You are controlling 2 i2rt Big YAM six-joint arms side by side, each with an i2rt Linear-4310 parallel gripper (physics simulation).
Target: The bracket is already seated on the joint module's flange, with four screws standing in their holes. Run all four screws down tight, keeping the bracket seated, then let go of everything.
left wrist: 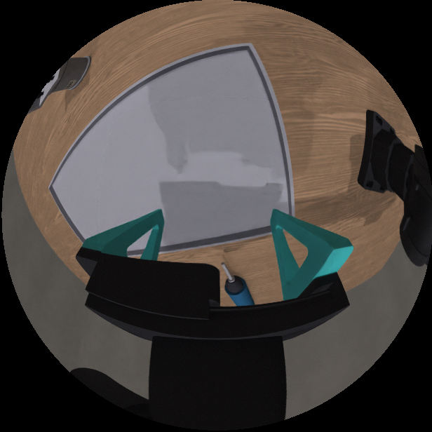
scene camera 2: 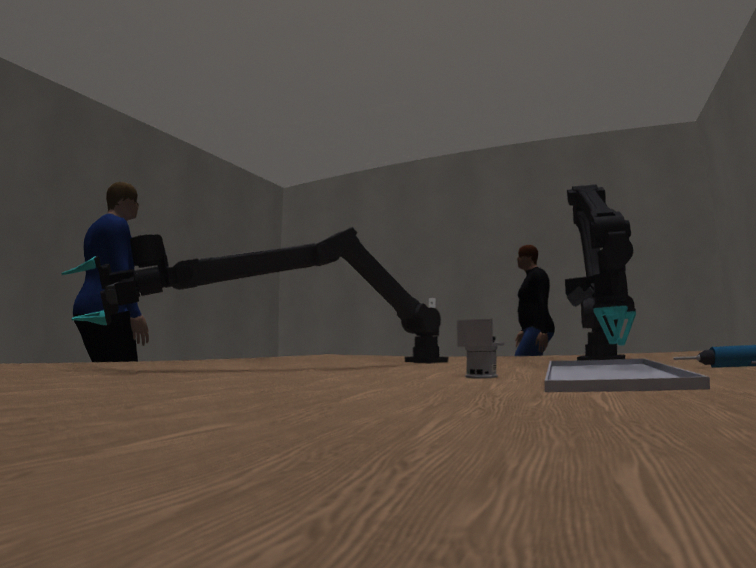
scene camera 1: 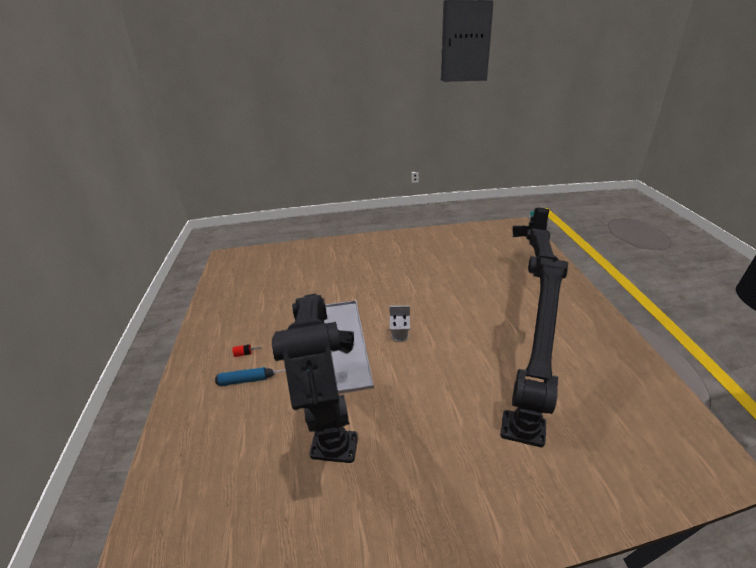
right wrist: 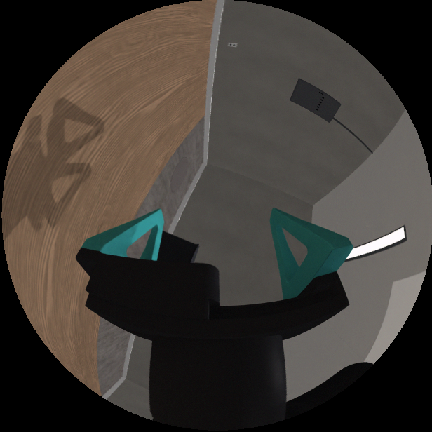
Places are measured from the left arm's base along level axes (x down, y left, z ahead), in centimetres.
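Where they show: left gripper, fingertip midpoint: [scene camera 2: 617, 344]; right gripper, fingertip midpoint: [scene camera 2: 66, 296]; left arm's base at its link origin: [scene camera 1: 334, 446]; right arm's base at its link origin: [scene camera 2: 426, 361] [scene camera 1: 522, 429].
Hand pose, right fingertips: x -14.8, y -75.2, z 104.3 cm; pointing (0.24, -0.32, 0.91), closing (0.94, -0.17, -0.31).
Observation:
Things, the pixels of their centre, and the offset from my right fingertips.
- joint module at the middle of its body: [scene camera 2: 481, 360] [scene camera 1: 399, 329] dx +11.6, dy +60.3, dz -60.1 cm
- bracket at the middle of its body: [scene camera 2: 481, 334] [scene camera 1: 399, 318] dx +6.6, dy +60.3, dz -60.1 cm
- blue screwdriver at the middle of its body: [scene camera 2: 733, 356] [scene camera 1: 252, 375] dx +12.8, dy +106.0, dz -83.9 cm
- short red screwdriver at the middle of its body: [scene camera 1: 247, 349] dx +13.1, dy +112.2, dz -72.9 cm
- shallow grey tray at the middle of its body: [scene camera 2: 607, 371] [scene camera 1: 332, 343] dx +14.0, dy +83.2, dz -66.6 cm
The joint module [scene camera 1: 399, 335] [scene camera 2: 480, 361] [left wrist: 78, 73] stands upright on the table, with the bracket [scene camera 1: 399, 310] [scene camera 2: 474, 334] [left wrist: 49, 88] on top. Four dark screw spots show on the bracket's light plate in scene camera 1; their height cannot be told. A blue screwdriver [scene camera 1: 243, 376] [scene camera 2: 733, 356] [left wrist: 242, 295] and a short red screwdriver [scene camera 1: 238, 350] lie at the left in scene camera 1. My left gripper [scene camera 2: 618, 342] [left wrist: 216, 214] is open and empty above the tray. My right gripper [scene camera 2: 68, 296] [right wrist: 216, 214] is open and empty, far from the module.
A shallow grey tray [scene camera 1: 351, 367] [scene camera 2: 623, 385] [left wrist: 210, 100] lies between the screwdrivers and the module. The left arm hides part of it in scene camera 1. The right arm reaches out along the table's right side there. Two people stand in the background in scene camera 2.

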